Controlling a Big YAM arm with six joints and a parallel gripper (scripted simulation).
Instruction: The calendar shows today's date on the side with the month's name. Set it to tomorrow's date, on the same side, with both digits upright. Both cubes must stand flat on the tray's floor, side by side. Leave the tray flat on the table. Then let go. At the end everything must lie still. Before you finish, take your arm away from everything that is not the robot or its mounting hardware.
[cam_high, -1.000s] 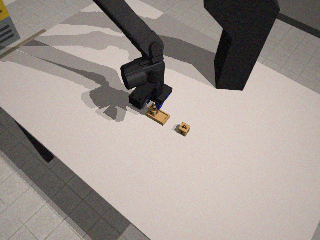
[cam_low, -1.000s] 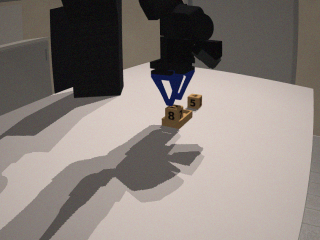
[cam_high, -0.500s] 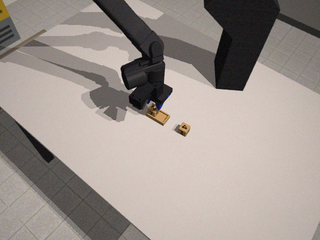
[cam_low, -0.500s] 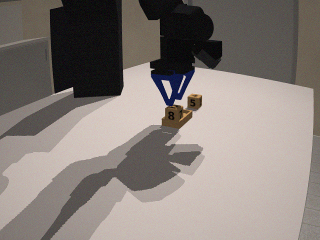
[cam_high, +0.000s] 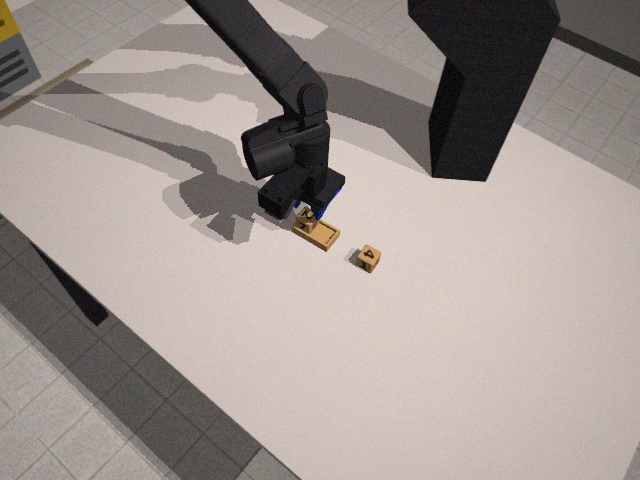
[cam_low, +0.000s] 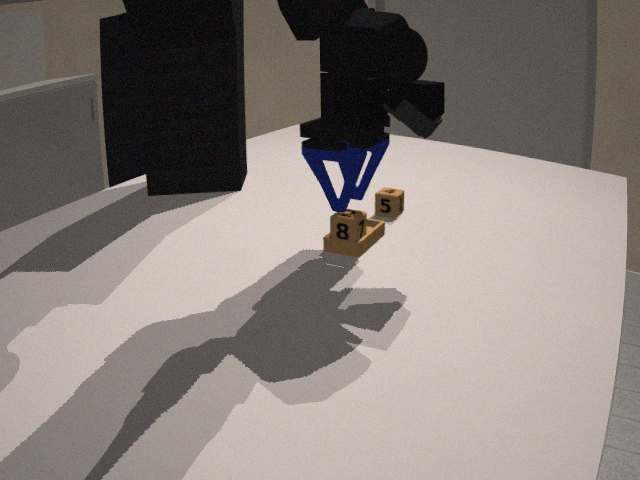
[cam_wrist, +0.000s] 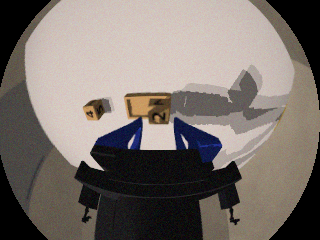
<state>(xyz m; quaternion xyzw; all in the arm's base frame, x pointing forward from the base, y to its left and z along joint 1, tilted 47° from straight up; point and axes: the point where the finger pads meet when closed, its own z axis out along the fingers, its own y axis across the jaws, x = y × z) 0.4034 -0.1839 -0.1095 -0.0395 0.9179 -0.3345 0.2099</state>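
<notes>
Right now my hand is 3 cm above the wooden digit cube. The rest, counted from my hand: wooden tray: 5 cm below, 2 cm to the left.
</notes>
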